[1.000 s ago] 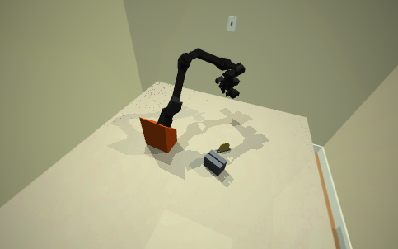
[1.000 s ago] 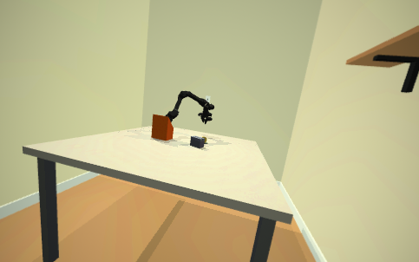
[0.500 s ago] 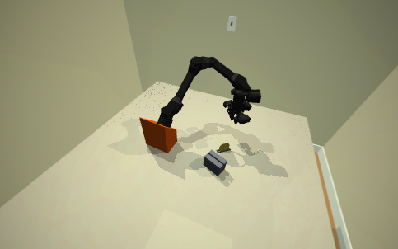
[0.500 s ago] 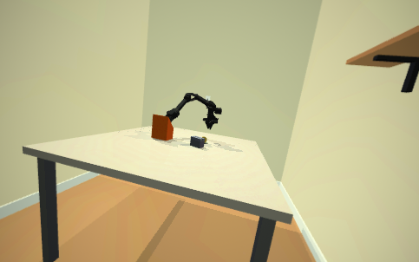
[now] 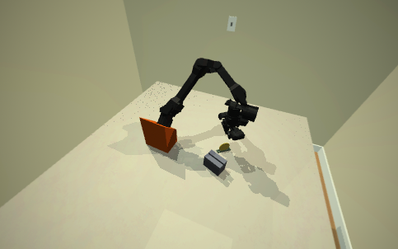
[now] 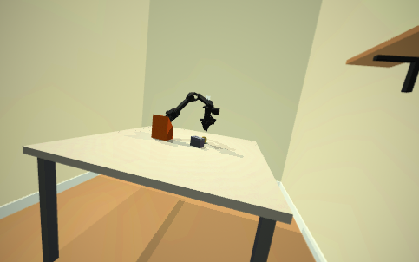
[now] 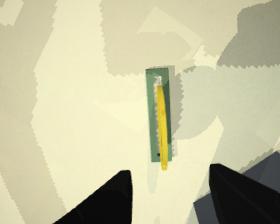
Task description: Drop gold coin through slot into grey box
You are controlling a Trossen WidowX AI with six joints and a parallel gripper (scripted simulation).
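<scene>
Now: the gold coin 8 cm below my gripper tip.
</scene>
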